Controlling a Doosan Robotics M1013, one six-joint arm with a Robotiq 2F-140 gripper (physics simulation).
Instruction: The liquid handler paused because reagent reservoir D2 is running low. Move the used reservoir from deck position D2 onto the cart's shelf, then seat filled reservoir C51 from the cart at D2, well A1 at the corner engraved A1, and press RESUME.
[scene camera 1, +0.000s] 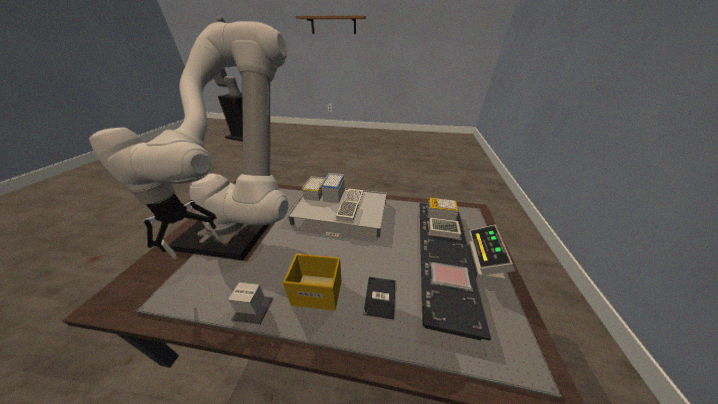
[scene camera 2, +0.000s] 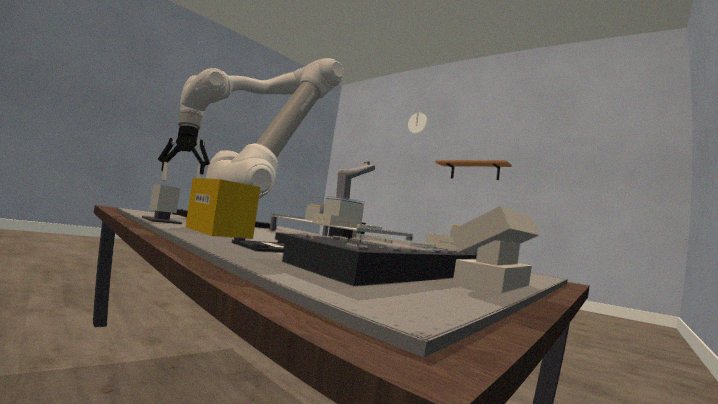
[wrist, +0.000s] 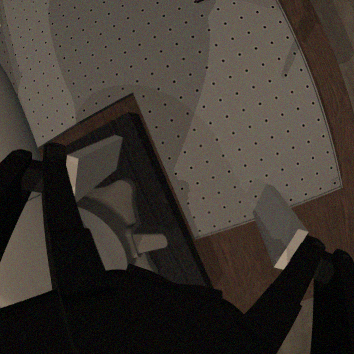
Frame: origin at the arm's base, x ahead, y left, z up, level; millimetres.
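Seen in the pictures: gripper, fingertip midpoint: (scene camera 1: 196, 245) (scene camera 2: 180, 181) (wrist: 189, 175); arm's base, link origin: (scene camera 1: 228, 228) (wrist: 97, 234).
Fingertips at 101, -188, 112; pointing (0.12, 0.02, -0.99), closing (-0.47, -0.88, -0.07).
Offsets run from my fingertips to a thing's top centre, as dx, dy, dz.
My gripper (scene camera 1: 191, 241) (scene camera 2: 183, 173) (wrist: 189, 175) is open and empty, fingers pointing down, high beside the robot's base at the table's left, far from the deck and cart. The dark deck (scene camera 1: 454, 304) (scene camera 2: 321, 258) bears a yellow-topped rack @(+829, +646, -21) (scene camera 1: 443, 205), a white gridded labware piece @(+851, +524, -54) (scene camera 1: 444, 227) and a pink-filled tray @(+895, +280, -71) (scene camera 1: 450, 276); two of its marked positions are bare. Its labels are too blurred to tell which is D2. The cart (scene camera 1: 369, 211) bears two white gridded pieces @(+378, +591, -58) (scene camera 1: 353, 195) @(+403, +458, -41) (scene camera 1: 347, 210) in line; C51 cannot be read. The control panel (scene camera 1: 491, 245) (scene camera 2: 494, 231) shows a yellow bar and green lights.
A yellow waste bin @(+455, +65, +2) (scene camera 1: 313, 291) (scene camera 2: 220, 208) stands mid-table, with a white block @(+282, -70, -28) (scene camera 1: 246, 297) (scene camera 2: 164, 198) on its left and a dark RG plate @(+677, +134, -119) (scene camera 1: 380, 297) on its right. A yellow-rimmed box @(+166, +551, -2) (scene camera 1: 313, 187) and a blue-rimmed box @(+272, +571, +31) (scene camera 1: 333, 187) stand on the cart's back left.
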